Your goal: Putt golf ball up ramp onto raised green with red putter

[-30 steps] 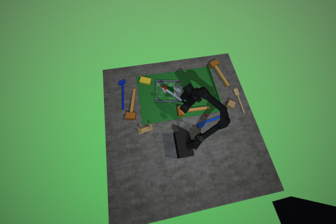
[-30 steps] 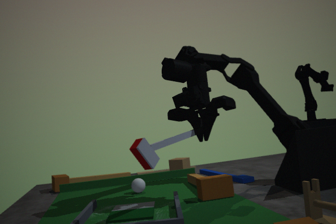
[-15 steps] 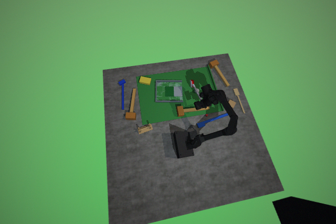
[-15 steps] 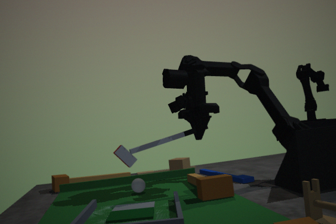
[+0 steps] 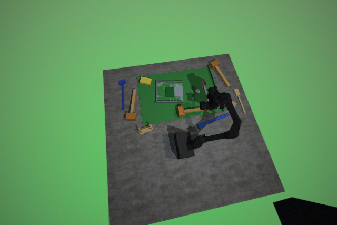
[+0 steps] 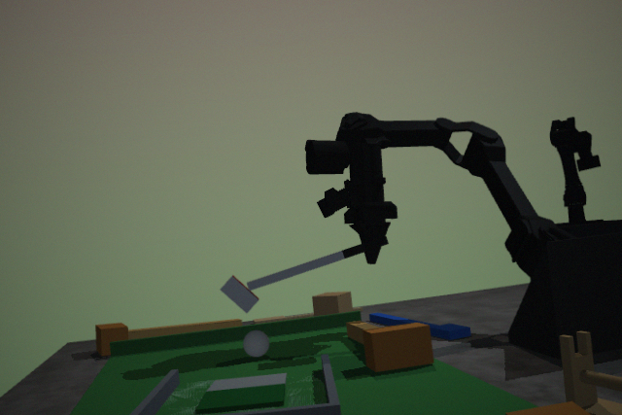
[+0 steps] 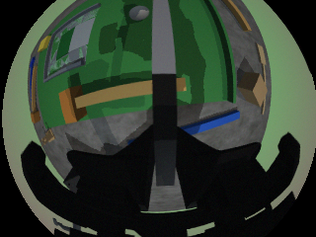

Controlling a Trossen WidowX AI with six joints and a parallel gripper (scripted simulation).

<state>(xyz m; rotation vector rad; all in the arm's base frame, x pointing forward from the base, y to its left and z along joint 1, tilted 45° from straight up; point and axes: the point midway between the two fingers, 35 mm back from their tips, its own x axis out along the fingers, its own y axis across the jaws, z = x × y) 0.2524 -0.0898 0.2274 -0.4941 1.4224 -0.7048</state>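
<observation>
My gripper tip is now 12 cm short of the red putter and 1 cm to the left of it. Round my gripper tip: tan block 24 cm to the right, 10 cm below, 1 cm ahead; then white golf ball 21 cm ahead, 10 cm below, 1 cm to the left; then green mat 23 cm ahead, 18 cm to the left, 13 cm below.
</observation>
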